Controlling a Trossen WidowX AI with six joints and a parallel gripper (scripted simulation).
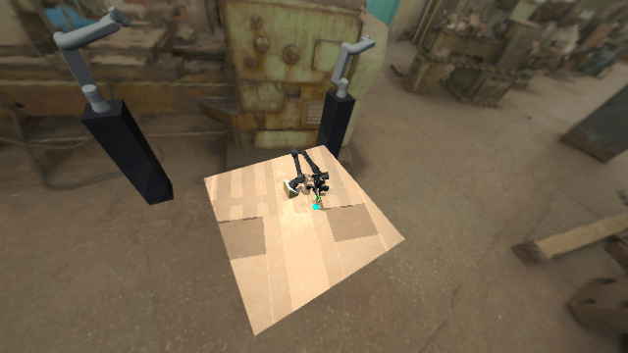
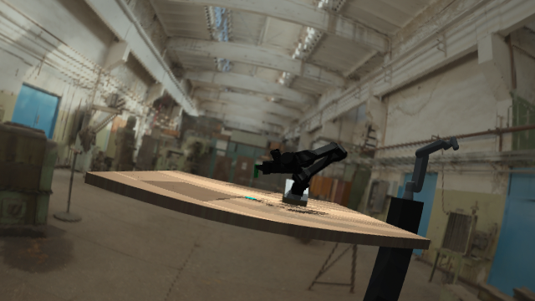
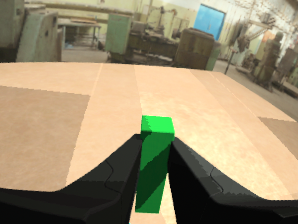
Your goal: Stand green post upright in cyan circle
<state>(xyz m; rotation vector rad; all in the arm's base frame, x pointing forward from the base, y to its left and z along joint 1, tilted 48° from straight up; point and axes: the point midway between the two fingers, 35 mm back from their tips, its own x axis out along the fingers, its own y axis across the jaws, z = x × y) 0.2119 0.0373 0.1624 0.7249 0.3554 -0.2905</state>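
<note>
Now: gripper tip 16 cm above the cyan circle. The rest, counted from my gripper tip: green post (2 cm below).
</note>
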